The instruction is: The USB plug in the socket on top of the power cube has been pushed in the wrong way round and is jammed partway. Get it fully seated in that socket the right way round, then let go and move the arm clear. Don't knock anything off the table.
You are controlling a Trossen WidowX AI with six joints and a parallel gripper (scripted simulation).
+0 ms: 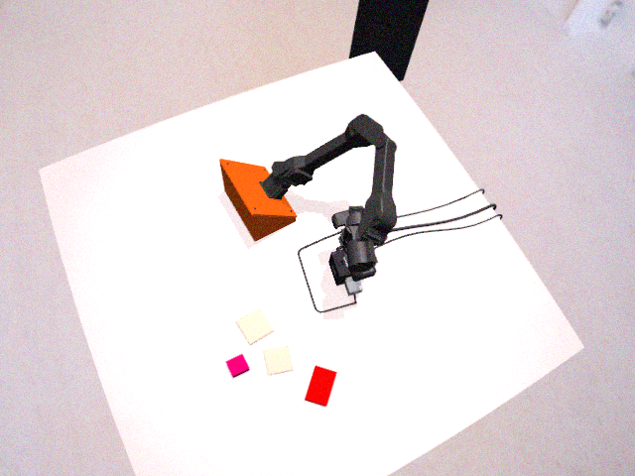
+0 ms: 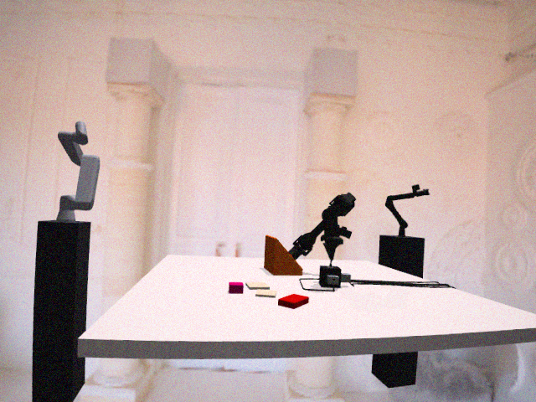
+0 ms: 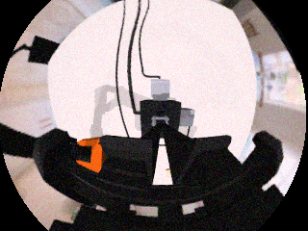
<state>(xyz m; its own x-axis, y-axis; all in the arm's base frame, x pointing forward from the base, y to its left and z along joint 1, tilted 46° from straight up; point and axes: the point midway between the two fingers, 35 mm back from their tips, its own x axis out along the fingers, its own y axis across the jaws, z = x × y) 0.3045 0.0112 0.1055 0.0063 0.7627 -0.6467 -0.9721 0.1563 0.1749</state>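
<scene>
The USB plug lies 2 cm below my gripper tip. Also, from my gripper tip: red block 25 cm ahead, 24 cm to the right, 9 cm below; then magenta block 10 cm ahead, 40 cm to the right, 9 cm below.
</scene>
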